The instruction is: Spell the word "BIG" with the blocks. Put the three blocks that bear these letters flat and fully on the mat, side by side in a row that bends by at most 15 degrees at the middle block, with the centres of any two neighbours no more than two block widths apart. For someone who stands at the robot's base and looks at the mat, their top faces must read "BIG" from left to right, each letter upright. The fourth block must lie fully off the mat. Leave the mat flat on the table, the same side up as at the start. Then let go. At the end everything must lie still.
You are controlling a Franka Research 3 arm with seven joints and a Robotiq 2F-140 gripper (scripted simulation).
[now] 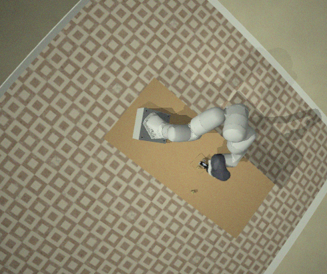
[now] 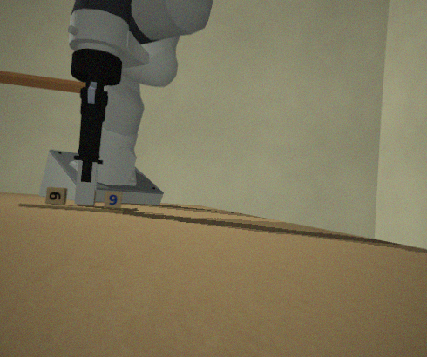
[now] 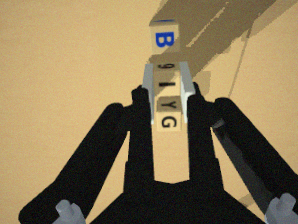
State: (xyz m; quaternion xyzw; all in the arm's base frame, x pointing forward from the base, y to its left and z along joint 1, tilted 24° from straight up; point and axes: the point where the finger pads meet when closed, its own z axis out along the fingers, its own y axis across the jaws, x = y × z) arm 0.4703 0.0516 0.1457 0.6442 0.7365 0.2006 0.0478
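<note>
Right now the thin mat is 40 mm below my hand.
</note>
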